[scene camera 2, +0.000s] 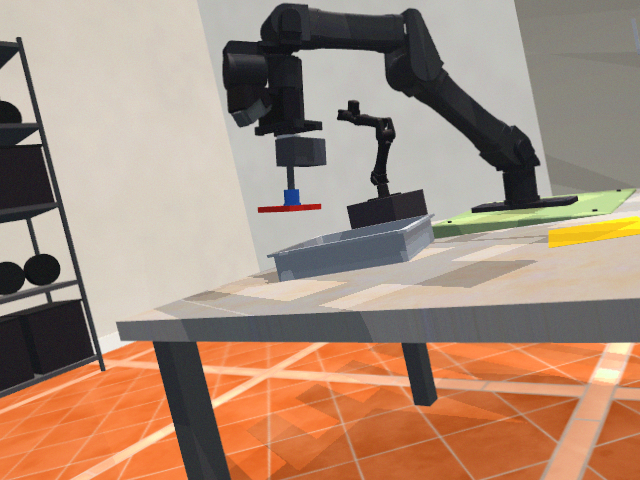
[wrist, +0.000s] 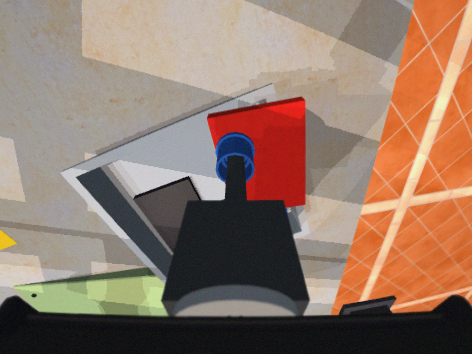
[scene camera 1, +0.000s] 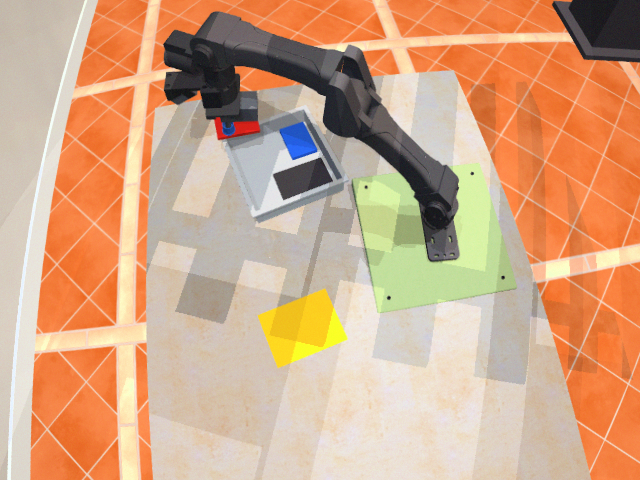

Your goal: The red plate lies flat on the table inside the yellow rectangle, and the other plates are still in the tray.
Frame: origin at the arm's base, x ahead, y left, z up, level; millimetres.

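Seen in the pictures: hand at its tool point: (scene camera 2: 292,211) (wrist: 235,144) (scene camera 1: 229,132); arm's base at its link origin: (scene camera 2: 522,206) (scene camera 1: 436,218).
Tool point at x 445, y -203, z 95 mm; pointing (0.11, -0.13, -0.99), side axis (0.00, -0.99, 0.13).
Observation:
Offsets run from my tool point to a thing's top centre. "*": to the spot under its first point.
The red plate {16 mm back, 21 mm right, 20 mm up} (scene camera 1: 246,129) (scene camera 2: 310,207) (wrist: 280,155) hangs roughly level from my blue suction cup (scene camera 1: 228,128) (scene camera 2: 292,197) (wrist: 235,157), well above the tray's rim. The cup grips it off-centre, near one edge. The grey tray {110 mm back, 32 mm left, 63 mm down} (scene camera 1: 254,210) (scene camera 2: 356,253) (wrist: 120,220) stands on the table below. In scene camera 1 a blue plate {149 mm back, 43 mm right, 99 mm down} (scene camera 1: 298,140) and a black plate {156 mm back, 75 mm left, 100 mm down} (scene camera 1: 303,178) lie in it; the black plate (wrist: 172,210) also shows partly in the wrist view. The yellow rectangle {* 135 mm back, 421 mm left, 112 mm down} (scene camera 1: 302,328) (scene camera 2: 594,233) (wrist: 6,241) is flat on the table.
The arm's base stands on a light green board (scene camera 1: 403,279) (scene camera 2: 465,225) (wrist: 75,297) beside the tray. A shelf rack (scene camera 2: 63,206) stands left in scene camera 2. Another small arm on a dark box (scene camera 2: 387,209) shows behind the tray there.

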